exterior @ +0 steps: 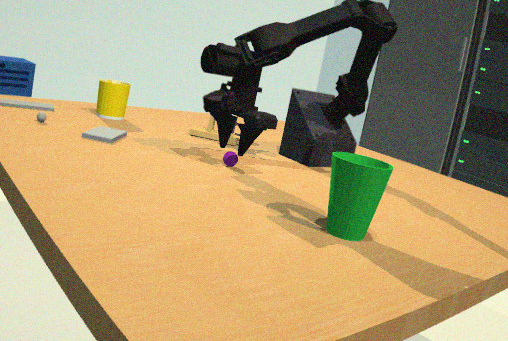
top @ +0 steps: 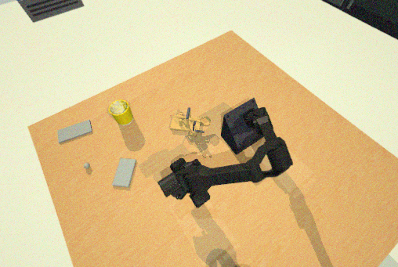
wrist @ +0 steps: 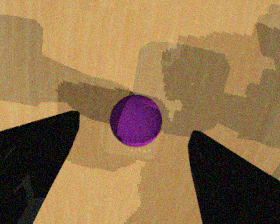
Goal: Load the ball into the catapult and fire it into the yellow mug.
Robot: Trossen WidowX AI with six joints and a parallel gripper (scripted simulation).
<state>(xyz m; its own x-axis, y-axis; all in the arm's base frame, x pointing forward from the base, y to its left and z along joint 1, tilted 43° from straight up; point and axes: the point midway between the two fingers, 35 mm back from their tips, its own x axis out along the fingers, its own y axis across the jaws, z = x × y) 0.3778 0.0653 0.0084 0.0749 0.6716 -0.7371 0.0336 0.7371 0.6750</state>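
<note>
The purple ball is 20 mm below my gripper tip. Also, from my gripper tip: green cup (60 mm ahead, 370 mm to the left); small grey ball (300 mm ahead, 360 mm to the right, 20 mm below); wooden catapult (190 mm behind, 230 mm to the right, 20 mm above).
</note>
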